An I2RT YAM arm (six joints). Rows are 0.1 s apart.
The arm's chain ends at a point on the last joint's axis. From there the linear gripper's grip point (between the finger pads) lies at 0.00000 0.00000 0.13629 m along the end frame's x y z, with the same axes.
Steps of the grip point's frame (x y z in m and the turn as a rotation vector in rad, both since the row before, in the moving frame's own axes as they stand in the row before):
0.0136, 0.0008, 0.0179, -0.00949, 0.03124, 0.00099
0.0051, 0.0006, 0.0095, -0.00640, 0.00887, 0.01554
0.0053, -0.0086, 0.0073, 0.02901, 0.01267, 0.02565
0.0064, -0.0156, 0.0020, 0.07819, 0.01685, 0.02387
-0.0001, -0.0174, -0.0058, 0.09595, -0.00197, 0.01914
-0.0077, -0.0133, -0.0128, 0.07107, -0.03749, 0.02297
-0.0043, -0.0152, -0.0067, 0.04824, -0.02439, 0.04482
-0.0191, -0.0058, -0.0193, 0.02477, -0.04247, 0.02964
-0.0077, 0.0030, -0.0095, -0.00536, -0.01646, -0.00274
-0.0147, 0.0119, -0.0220, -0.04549, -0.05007, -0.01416
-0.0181, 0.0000, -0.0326, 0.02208, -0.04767, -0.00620
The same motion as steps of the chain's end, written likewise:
0.0093, -0.0005, 0.0180, -0.00949, 0.03124, 0.00099
0.0039, -0.0003, 0.0095, -0.00640, 0.00887, 0.01554
0.0035, -0.0047, 0.0074, 0.02901, 0.01267, 0.02565
0.0040, -0.0050, 0.0024, 0.07819, 0.01685, 0.02387
0.0000, -0.0043, -0.0052, 0.09595, -0.00197, 0.01914
-0.0027, -0.0036, -0.0124, 0.07107, -0.03749, 0.02297
-0.0011, -0.0086, -0.0065, 0.04824, -0.02439, 0.04482
-0.0134, -0.0023, -0.0191, 0.02477, -0.04247, 0.02964
-0.0055, 0.0023, -0.0095, -0.00536, -0.01646, -0.00274
-0.0079, 0.0057, -0.0217, -0.04549, -0.05007, -0.01416
-0.0116, 0.0030, -0.0324, 0.02208, -0.04767, -0.00620

